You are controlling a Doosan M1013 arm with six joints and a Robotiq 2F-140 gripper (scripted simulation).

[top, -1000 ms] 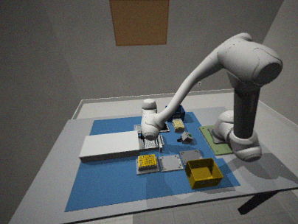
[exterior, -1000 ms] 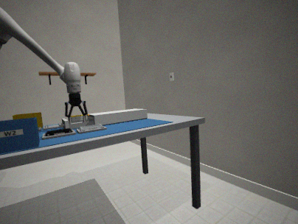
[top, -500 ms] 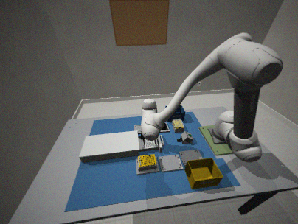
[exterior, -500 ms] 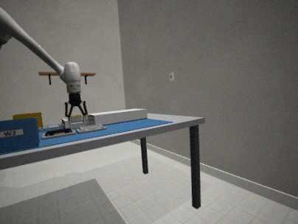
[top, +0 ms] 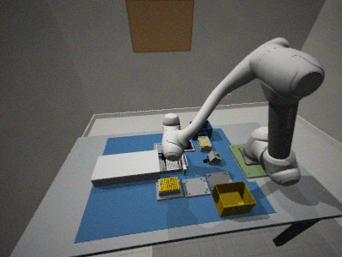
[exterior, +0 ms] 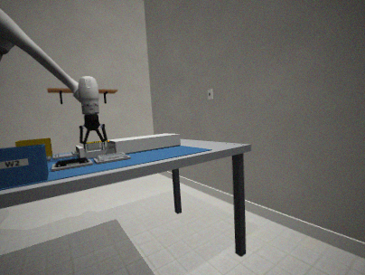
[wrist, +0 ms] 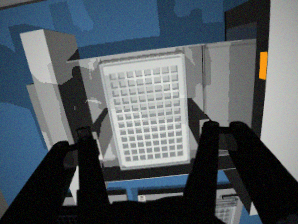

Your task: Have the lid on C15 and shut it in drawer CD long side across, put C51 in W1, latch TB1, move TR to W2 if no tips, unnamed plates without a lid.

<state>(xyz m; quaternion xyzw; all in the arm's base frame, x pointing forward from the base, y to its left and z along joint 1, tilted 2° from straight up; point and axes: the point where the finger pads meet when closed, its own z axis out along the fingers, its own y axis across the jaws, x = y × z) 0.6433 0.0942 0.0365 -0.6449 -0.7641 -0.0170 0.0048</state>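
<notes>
My hand is 1 cm above the plate lid. Also, from my hand: white cooler CD: 17 cm ahead, 3 cm to the left, 1 cm below; then drawer: 4 cm ahead, 1 cm to the left, 2 cm below; then white plate: 2 cm below.
</notes>
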